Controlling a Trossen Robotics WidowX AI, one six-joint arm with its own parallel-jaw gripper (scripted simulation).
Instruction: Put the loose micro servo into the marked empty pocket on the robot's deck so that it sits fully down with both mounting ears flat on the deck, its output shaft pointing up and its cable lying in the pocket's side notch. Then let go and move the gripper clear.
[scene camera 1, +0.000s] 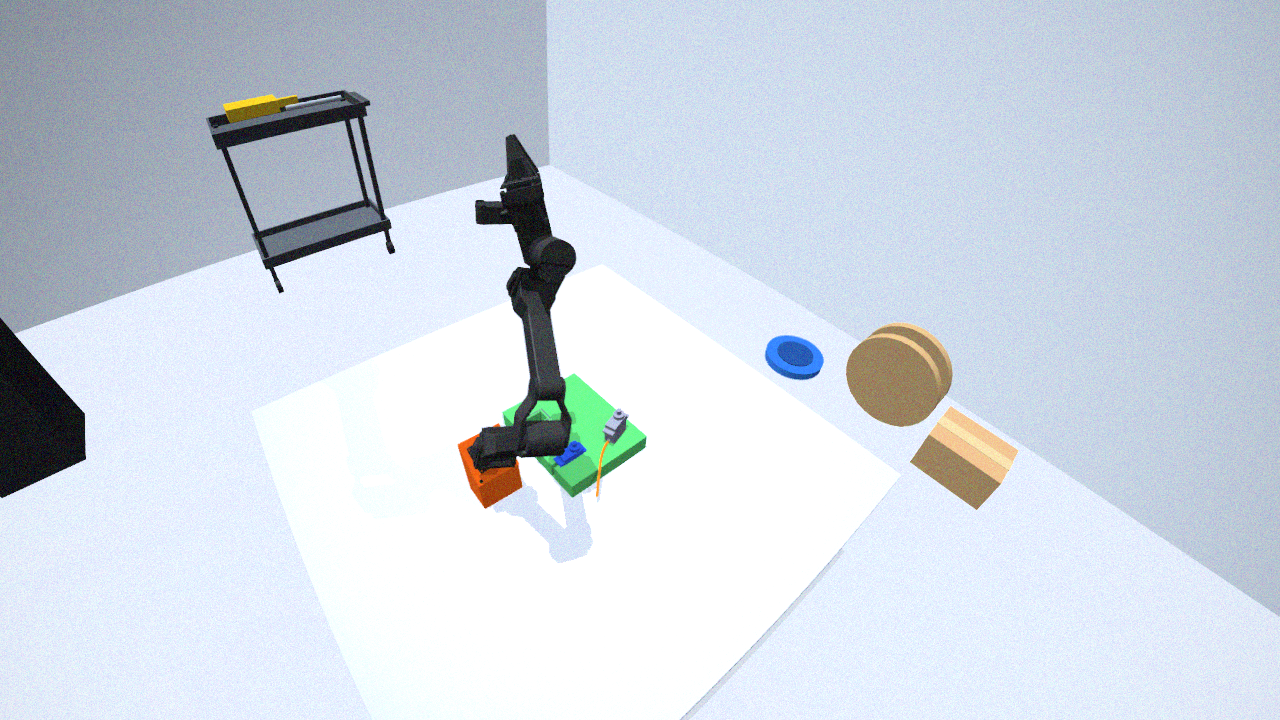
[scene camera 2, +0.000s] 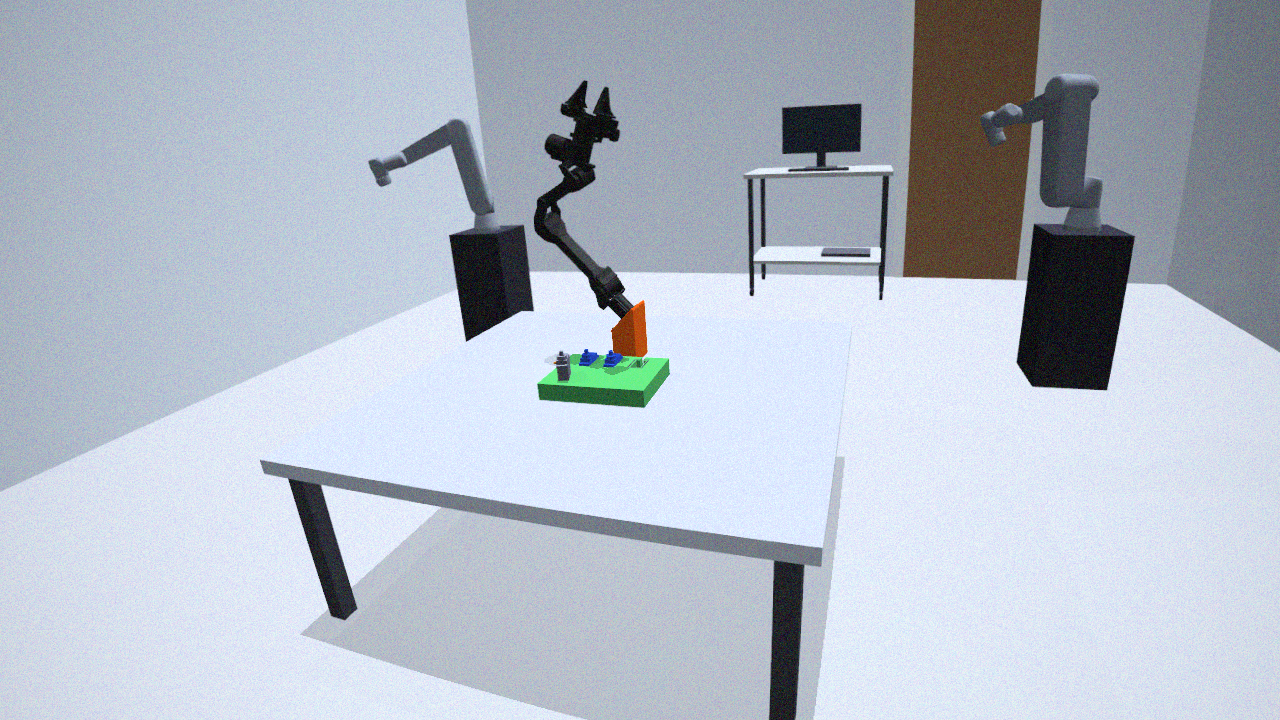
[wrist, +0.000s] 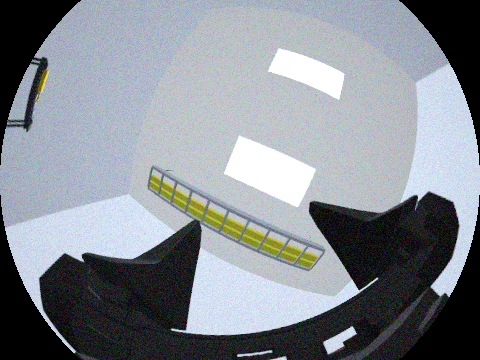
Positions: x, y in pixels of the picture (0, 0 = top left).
Scene:
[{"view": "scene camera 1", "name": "my gripper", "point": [510, 135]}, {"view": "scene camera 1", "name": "green deck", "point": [589, 412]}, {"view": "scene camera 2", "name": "my gripper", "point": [595, 83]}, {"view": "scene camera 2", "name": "green deck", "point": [619, 386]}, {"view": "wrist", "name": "my gripper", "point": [257, 217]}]

